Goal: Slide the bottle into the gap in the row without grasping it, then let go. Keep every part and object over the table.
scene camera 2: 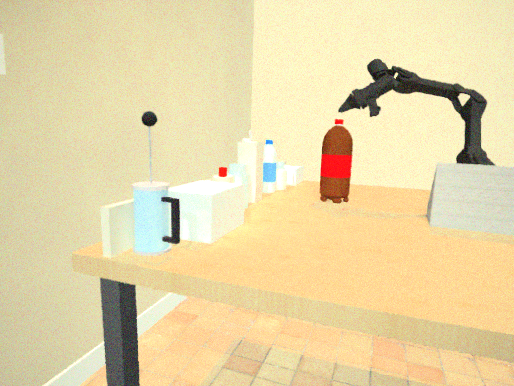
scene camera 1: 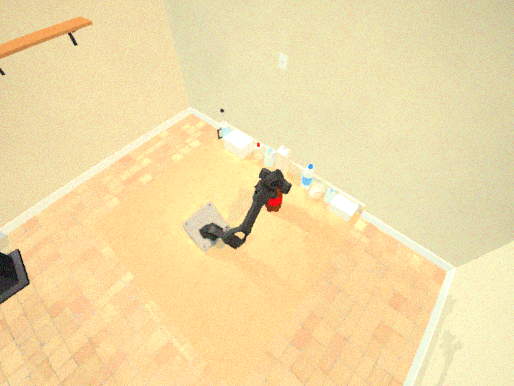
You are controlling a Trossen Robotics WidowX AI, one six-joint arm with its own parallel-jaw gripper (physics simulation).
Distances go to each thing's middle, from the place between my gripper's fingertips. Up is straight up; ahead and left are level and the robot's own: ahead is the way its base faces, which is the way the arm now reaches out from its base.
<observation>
The brown bottle [scene camera 2: 337, 146] is 10 mm behind my hand, 40 mm to the left of it and 180 mm below it. The rest, counted from my hand: tall white carton [scene camera 2: 250, 153] 260 mm ahead, 210 mm to the left, 200 mm below.
</observation>
